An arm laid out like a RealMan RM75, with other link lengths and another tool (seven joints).
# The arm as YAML. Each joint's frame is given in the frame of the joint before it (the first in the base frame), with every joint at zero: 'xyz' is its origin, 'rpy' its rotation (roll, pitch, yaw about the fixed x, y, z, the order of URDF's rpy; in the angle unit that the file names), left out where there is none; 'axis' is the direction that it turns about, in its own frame. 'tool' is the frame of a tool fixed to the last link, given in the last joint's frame.
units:
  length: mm
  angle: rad
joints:
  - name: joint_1
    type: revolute
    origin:
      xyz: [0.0, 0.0, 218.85]
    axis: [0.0, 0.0, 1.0]
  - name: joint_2
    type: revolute
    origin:
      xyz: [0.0, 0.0, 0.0]
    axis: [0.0, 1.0, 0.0]
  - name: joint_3
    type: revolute
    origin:
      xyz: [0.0, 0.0, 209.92]
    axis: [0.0, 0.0, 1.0]
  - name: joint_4
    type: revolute
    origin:
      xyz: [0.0, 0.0, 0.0]
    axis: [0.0, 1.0, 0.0]
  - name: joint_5
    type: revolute
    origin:
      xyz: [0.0, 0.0, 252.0]
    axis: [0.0, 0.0, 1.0]
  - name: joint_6
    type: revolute
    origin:
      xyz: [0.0, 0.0, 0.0]
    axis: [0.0, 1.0, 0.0]
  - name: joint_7
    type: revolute
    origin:
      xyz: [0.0, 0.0, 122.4]
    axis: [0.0, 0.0, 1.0]
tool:
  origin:
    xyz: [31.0, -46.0, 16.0]
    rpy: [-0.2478, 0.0, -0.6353]
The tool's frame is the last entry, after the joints.
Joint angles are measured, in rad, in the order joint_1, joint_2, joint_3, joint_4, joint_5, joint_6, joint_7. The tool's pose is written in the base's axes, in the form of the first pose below.
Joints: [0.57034 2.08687 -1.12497 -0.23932 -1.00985 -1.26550 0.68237]
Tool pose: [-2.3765 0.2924 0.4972 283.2 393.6 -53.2]
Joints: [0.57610 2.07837 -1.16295 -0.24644 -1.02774 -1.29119 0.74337]
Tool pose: [-2.4296 0.3388 0.5066 276.4 392.1 -58.5]
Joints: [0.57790 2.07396 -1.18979 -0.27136 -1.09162 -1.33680 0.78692]
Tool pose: [-2.5043 0.3685 0.5513 264.9 388.8 -64.6]
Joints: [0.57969 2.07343 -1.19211 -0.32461 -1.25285 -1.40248 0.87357]
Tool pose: [-2.6537 0.4108 0.5925 250.4 380.9 -74.8]
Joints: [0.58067 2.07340 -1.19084 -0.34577 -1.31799 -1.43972 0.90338]
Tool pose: [-2.7150 0.4308 0.6122 244.6 376.3 -78.2]
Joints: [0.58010 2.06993 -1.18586 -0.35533 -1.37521 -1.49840 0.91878]
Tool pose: [-2.7684 0.4618 0.6399 240.3 368.9 -80.2]
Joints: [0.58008 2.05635 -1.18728 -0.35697 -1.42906 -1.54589 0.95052]
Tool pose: [-2.8394 0.4884 0.6322 242.2 361.4 -80.3]
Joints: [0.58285 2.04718 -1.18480 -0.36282 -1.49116 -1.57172 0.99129]
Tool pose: [-2.9195 0.4998 0.6035 245.2 355.6 -81.5]
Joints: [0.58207 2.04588 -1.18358 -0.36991 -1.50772 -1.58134 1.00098]
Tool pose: [-2.9378 0.5029 0.6018 245.0 354.4 -81.2]
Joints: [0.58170 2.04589 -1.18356 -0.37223 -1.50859 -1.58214 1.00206]
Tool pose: [-2.9383 0.5029 0.6030 244.7 354.5 -81.0]
